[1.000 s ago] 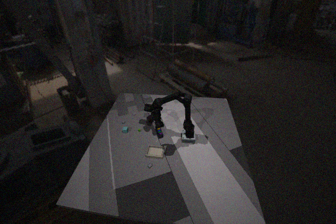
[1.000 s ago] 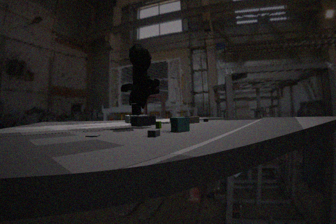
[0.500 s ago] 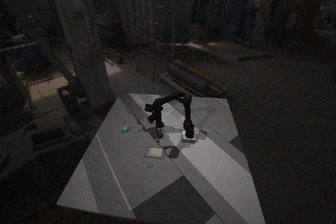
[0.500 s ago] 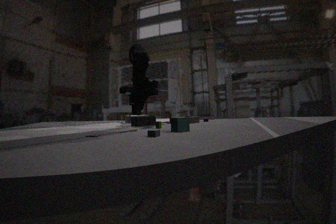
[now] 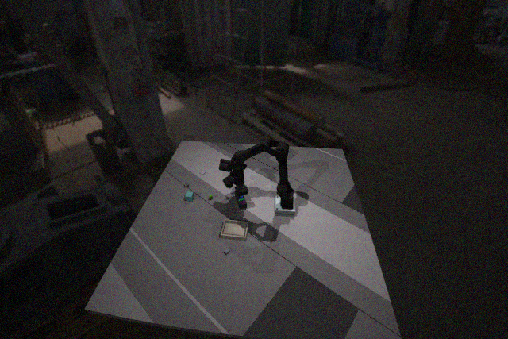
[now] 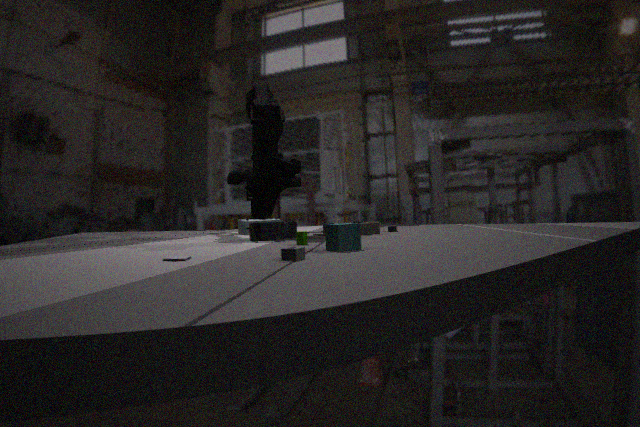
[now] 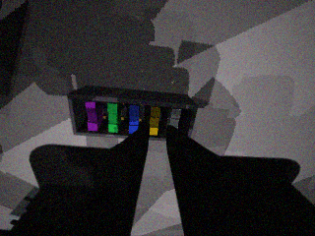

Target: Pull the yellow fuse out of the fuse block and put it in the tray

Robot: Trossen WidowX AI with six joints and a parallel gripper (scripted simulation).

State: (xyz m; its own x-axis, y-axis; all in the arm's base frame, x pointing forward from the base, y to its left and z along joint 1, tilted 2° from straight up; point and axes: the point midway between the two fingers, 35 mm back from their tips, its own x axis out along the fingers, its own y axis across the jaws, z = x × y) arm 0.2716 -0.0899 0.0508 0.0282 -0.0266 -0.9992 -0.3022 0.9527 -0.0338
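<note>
My gripper tip is now 30 mm above the yellow fuse. From my gripper tip the other things lie so: tray 20 mm ahead, 230 mm to the left, 50 mm below; then teal cube 300 mm ahead, 40 mm below; then green piece 170 mm ahead, 40 mm below.
</note>
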